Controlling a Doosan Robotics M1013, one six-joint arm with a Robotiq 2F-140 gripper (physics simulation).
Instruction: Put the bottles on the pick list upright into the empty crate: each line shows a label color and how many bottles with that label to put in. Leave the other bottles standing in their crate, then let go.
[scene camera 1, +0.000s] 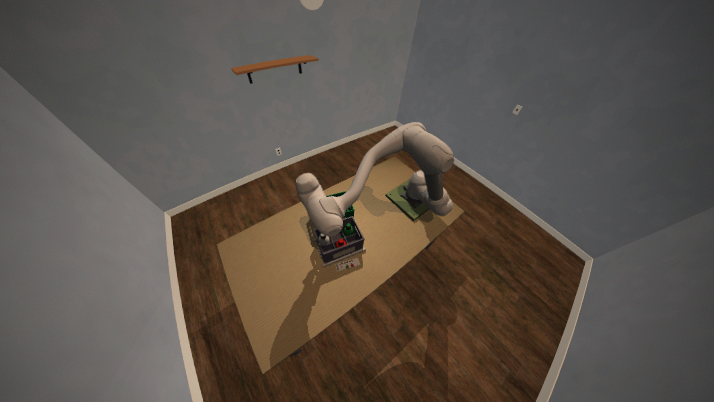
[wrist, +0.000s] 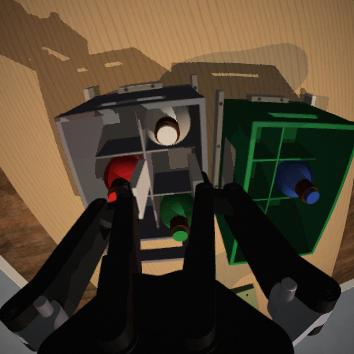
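Pixels of known places: gripper, between the fingertips: (wrist: 167, 168); arm's base, origin of its link: (scene camera 1: 414, 196).
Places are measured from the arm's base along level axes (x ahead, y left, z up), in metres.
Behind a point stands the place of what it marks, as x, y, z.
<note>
The dark grey crate (scene camera 1: 358, 246) @[0.681, 0.116, 0.044] (wrist: 82, 135) @[0.872, 0.077, 0.079] holds a white bottle (scene camera 1: 324, 240) @[0.852, -0.027, 0.081] (wrist: 167, 132) @[0.850, -0.053, 0.123], a red bottle (scene camera 1: 341, 243) @[0.779, 0.063, 0.109] (wrist: 121, 172) @[0.796, 0.042, 0.082] and a green bottle (scene camera 1: 348, 230) @[0.682, -0.003, 0.083] (wrist: 176, 212) @[0.692, -0.021, 0.084], all upright in separate compartments. A blue bottle (wrist: 294, 177) @[0.696, -0.246, 0.081] stands in the green crate (scene camera 1: 350, 210) @[0.600, -0.102, 0.135] (wrist: 340, 160) @[0.730, -0.315, 0.118]. My gripper (wrist: 167, 168) @[0.834, -0.047, 0.192] is open partway with nothing between its pads. It is over the grey crate, between the red, white and green bottles in the wrist view; the arm hides it in the scene view. The pick list (scene camera 1: 347, 264) @[0.792, 0.154, -0.039] lies by the grey crate, its text too small to read.
The two crates stand side by side on the wooden table (scene camera 1: 260, 280) @[1.320, -0.059, -0.041] (wrist: 240, 25) @[0.967, -0.228, -0.040], with a narrow gap between them. Crate walls and dividers surround the bottles. The arm's base stands on a green plate (scene camera 1: 400, 202) @[0.141, -0.028, -0.011] at the table's far right end. A shelf (scene camera 1: 275, 65) is on the wall.
</note>
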